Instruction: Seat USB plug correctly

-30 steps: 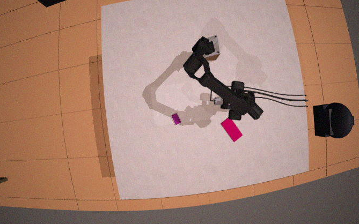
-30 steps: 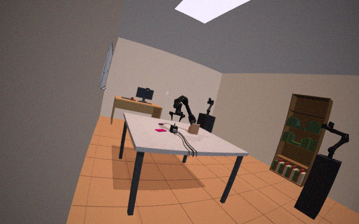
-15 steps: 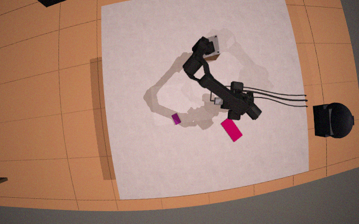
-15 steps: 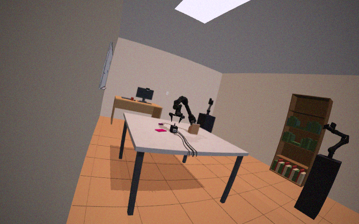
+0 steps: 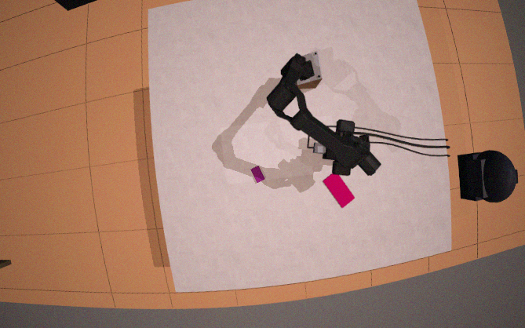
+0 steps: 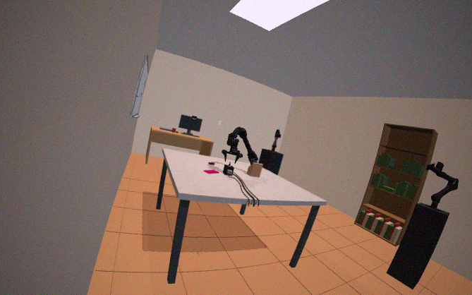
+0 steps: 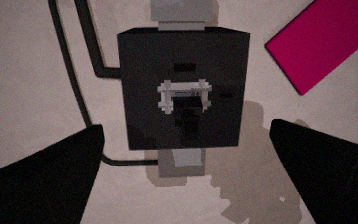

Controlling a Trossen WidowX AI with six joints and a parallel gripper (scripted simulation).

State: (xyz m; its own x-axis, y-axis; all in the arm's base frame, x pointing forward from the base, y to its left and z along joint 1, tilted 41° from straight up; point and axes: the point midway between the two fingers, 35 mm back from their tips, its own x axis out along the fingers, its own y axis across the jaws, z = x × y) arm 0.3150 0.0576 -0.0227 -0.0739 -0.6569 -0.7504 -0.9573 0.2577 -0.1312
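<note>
Right now my gripper tip is 10 mm above the dark USB plug. The rest, counted from my gripper tip: magenta card (160 mm ahead, 10 mm to the left, 100 mm below); USB socket (10 mm to the left, 40 mm below); purple block (40 mm ahead, 310 mm to the right, 100 mm below).
</note>
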